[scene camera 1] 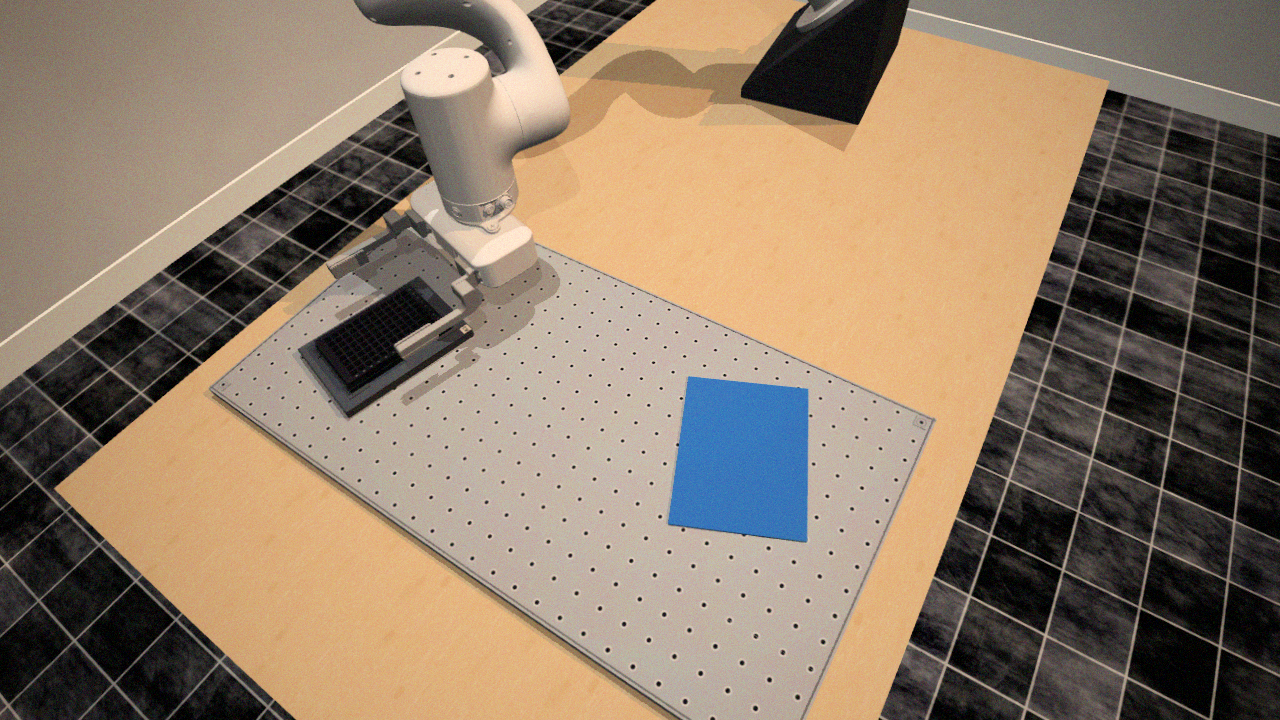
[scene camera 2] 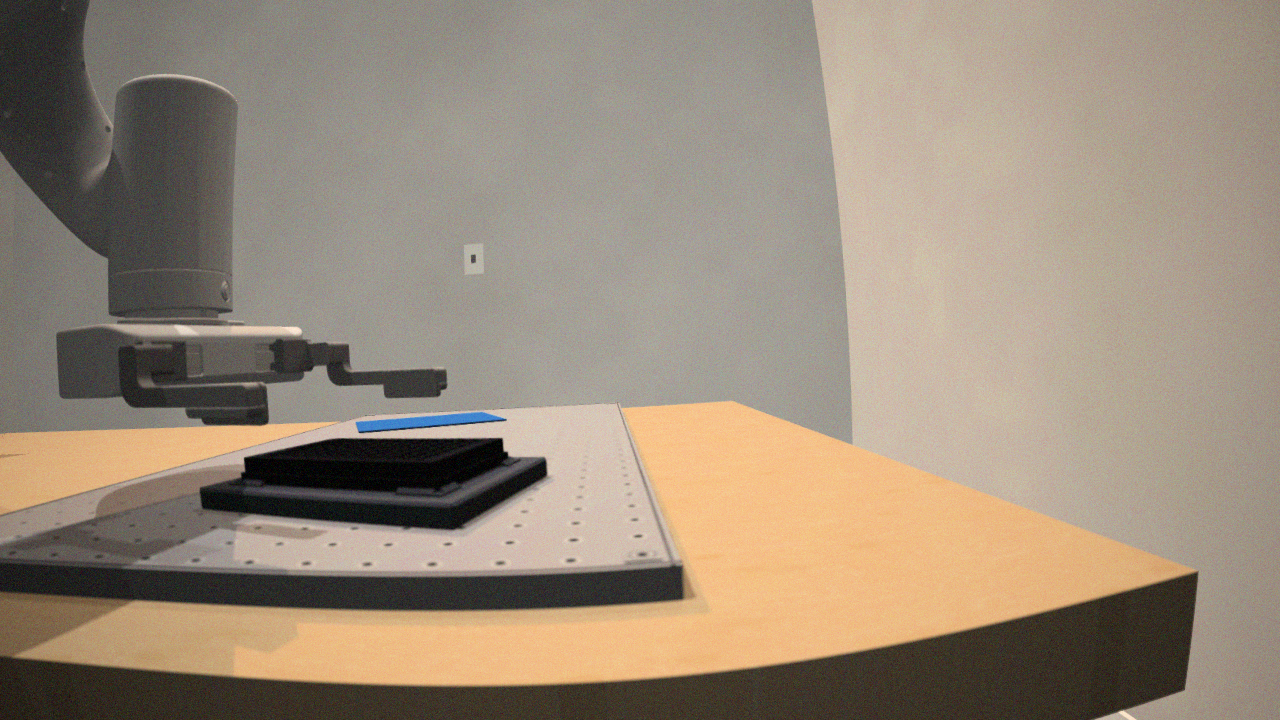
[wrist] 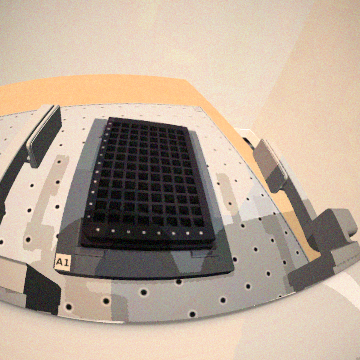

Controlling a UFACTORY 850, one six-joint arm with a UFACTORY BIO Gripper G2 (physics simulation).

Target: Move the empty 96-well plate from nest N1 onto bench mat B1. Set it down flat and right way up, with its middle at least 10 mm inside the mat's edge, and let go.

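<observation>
The black 96-well plate (scene camera 1: 375, 338) (scene camera 2: 375, 458) (wrist: 145, 175) sits flat, wells up, in the dark grey nest N1 (scene camera 1: 380, 392) (scene camera 2: 331, 506) (wrist: 145, 265). A label A1 shows on the nest's corner in the wrist view. My gripper (scene camera 1: 365, 308) (scene camera 2: 347, 394) (wrist: 159, 150) is open and empty. Its fingers are higher than the plate, with a visible height gap in scene camera 2. In the wrist view they stand wide to the plate's left and right. The blue bench mat B1 (scene camera 1: 741, 458) (scene camera 2: 429, 420) lies flat at the other end of the board and does not show in the wrist view.
The nest and mat are on a grey perforated board (scene camera 1: 537, 429) (scene camera 2: 599, 528) (wrist: 250, 232), which lies on a wooden table (scene camera 1: 895, 232) (scene camera 2: 805, 537) (wrist: 100, 90). The arm's black base (scene camera 1: 832, 71) stands at the table's back. A wall (scene camera 1: 134, 134) rises beyond the table's left side.
</observation>
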